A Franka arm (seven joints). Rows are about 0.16 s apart.
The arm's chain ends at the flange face. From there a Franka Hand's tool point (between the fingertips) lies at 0.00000 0.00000 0.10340 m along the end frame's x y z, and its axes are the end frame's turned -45 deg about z.
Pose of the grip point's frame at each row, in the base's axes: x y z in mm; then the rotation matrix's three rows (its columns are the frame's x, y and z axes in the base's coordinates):
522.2 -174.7 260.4; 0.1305 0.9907 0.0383; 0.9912 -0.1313 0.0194; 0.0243 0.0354 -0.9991
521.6 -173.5 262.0; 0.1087 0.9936 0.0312; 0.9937 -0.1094 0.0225; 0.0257 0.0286 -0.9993
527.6 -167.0 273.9; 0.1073 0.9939 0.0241; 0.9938 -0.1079 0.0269; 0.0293 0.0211 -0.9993
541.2 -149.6 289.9; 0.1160 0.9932 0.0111; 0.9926 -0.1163 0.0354; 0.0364 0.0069 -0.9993
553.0 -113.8 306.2; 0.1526 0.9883 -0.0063; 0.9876 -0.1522 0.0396; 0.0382 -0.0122 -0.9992
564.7 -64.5 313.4; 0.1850 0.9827 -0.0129; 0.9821 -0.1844 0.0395; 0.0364 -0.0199 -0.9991
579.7 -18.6 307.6; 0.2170 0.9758 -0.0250; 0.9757 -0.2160 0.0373; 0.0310 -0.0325 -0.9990
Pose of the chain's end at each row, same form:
518.2 -176.7 363.7; 0.7928 0.6083 0.0383; 0.6080 -0.7937 0.0194; 0.0422 0.0078 -0.9991
518.4 -175.8 365.3; 0.7794 0.6257 0.0312; 0.6253 -0.7800 0.0225; 0.0384 0.0021 -0.9993
525.1 -169.8 377.2; 0.7787 0.6269 0.0241; 0.6264 -0.7790 0.0269; 0.0356 -0.0058 -0.9993
540.1 -153.3 393.2; 0.7843 0.6203 0.0111; 0.6196 -0.7841 0.0354; 0.0306 -0.0209 -0.9993
553.7 -117.9 409.5; 0.8067 0.5909 -0.0063; 0.5907 -0.8060 0.0396; 0.0184 -0.0356 -0.9992
566.0 -68.6 416.7; 0.8257 0.5641 -0.0129; 0.5641 -0.8248 0.0395; 0.0117 -0.0398 -0.9991
582.3 -22.5 410.9; 0.8434 0.5366 -0.0250; 0.5372 -0.8427 0.0373; -0.0011 -0.0449 -0.9990

